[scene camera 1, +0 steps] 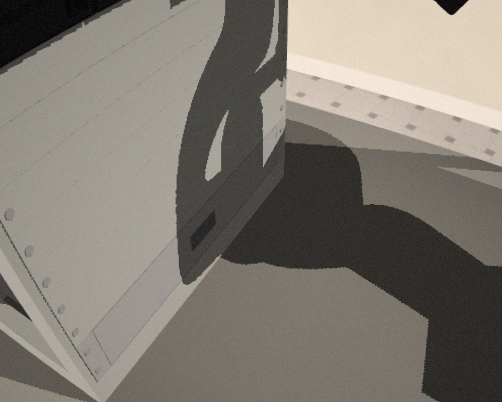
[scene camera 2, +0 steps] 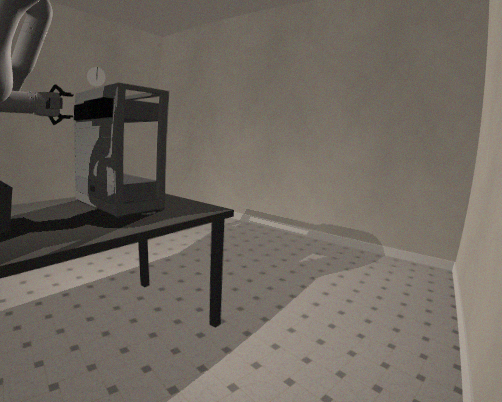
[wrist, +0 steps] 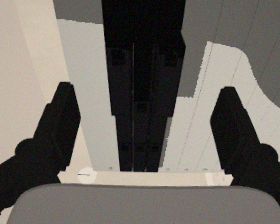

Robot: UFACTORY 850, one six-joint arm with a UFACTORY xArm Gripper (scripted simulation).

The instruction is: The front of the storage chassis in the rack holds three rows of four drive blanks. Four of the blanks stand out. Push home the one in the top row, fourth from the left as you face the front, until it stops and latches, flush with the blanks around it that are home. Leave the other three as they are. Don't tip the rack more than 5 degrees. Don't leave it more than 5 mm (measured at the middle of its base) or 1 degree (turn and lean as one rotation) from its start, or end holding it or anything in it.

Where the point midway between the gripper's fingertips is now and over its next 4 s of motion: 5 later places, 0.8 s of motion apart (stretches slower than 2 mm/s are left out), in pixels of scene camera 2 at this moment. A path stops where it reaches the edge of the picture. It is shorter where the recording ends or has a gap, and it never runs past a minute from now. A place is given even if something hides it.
My gripper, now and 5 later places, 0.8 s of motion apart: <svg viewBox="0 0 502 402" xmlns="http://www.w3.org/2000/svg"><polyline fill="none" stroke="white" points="72,106 78,103 94,100 98,100 100,100 102,101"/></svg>
